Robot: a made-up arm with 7 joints. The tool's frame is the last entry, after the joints.
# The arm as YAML. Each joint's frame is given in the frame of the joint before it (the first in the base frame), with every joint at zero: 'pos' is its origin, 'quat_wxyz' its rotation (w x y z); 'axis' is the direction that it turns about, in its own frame. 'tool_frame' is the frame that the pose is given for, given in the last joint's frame.
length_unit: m
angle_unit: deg
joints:
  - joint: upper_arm
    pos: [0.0, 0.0, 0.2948]
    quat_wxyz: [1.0, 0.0, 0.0, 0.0]
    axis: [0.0, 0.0, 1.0]
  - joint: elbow
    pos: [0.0, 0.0, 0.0]
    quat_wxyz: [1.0, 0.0, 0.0, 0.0]
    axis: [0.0, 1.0, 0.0]
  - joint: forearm
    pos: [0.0, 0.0, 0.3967]
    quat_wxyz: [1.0, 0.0, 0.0, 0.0]
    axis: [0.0, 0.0, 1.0]
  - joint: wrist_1
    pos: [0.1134, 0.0, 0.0]
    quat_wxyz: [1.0, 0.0, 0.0, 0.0]
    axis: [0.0, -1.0, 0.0]
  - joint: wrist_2
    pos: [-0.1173, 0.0, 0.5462]
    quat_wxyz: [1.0, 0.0, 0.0, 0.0]
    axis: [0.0, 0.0, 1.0]
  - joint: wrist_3
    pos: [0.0, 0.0, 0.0]
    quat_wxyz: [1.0, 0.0, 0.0, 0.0]
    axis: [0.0, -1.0, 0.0]
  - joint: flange
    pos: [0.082, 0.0, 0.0]
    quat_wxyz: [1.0, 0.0, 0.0, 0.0]
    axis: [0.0, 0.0, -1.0]
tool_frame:
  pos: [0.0, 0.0, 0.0]
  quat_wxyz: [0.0, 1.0, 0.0, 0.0]
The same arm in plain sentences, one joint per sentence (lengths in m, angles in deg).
The arm has seven revolute joints in a row. What follows holds with every joint at zero, and every direction is one of the base frame's.
Joint 1 sits 0.2948 m along +z from the base frame's origin and rotates about +z.
Joint 2 sits at the same point as joint 1 and rotates about +y.
Joint 3 sits 0.3967 m along +z from joint 2 and rotates about +z.
Joint 4 sits 0.1134 m along +x from joint 3 and rotates about -y.
Joint 5 sits 0.1173 m along -x and 0.5462 m along +z from joint 4 and rotates about +z.
Joint 6 sits at the same point as joint 5 and rotates about -y.
Joint 7 sits 0.082 m along +x from joint 6 and rotates about -z.
The tool frame, which is the frame that the pose is given for, sits at the same point as joint 7; its axes are the base frame's turned by roll 180, pitch 0 and yaw 0 deg (as in URDF: about the fixed x, then y, then z).

